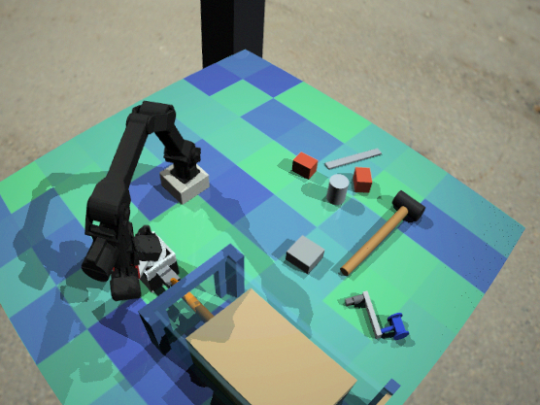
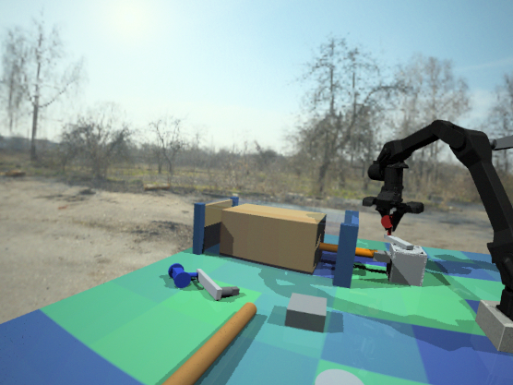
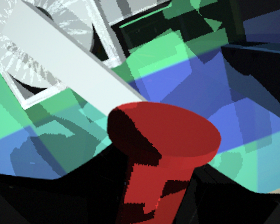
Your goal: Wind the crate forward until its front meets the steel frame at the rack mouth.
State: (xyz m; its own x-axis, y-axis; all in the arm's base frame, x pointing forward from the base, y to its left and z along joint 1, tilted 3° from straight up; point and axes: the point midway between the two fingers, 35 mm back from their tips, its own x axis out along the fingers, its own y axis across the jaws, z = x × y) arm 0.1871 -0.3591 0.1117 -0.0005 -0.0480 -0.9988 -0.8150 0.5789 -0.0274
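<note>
Now: gripper tip 20 mm below the red knob. From my gripper tip the other things lie so: grey winch (50 mm behind, 90 mm to the left, 80 mm below); red-knobbed crank (10 mm behind, 40 mm to the left, 10 mm below); blue frame (120 mm ahead, 80 mm to the left, 10 mm below).
</note>
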